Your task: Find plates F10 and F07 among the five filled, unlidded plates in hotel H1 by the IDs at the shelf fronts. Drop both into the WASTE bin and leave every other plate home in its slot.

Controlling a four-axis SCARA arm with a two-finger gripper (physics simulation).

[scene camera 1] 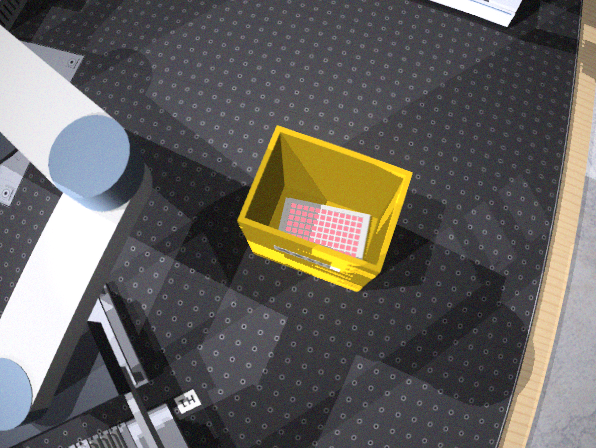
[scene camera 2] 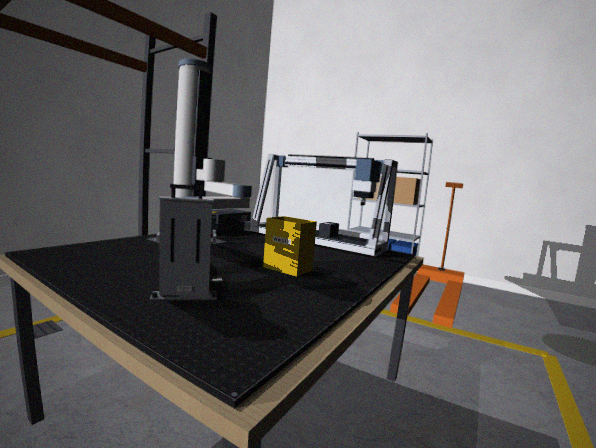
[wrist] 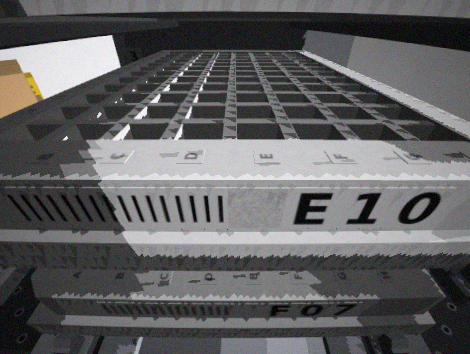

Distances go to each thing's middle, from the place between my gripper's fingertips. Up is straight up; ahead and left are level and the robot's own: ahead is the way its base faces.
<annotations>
My gripper is now 15 cm past the rg stand (scene camera 1: 98, 314), 14 cm to the right of it and 10 cm above it. Round my hand: plate E10 (wrist: 186, 160): 2 cm behind, 2 cm to the left, 2 cm above; hotel H1 (wrist: 190, 35): 4 cm ahead, 4 cm to the right, 1 cm below.
</annotations>
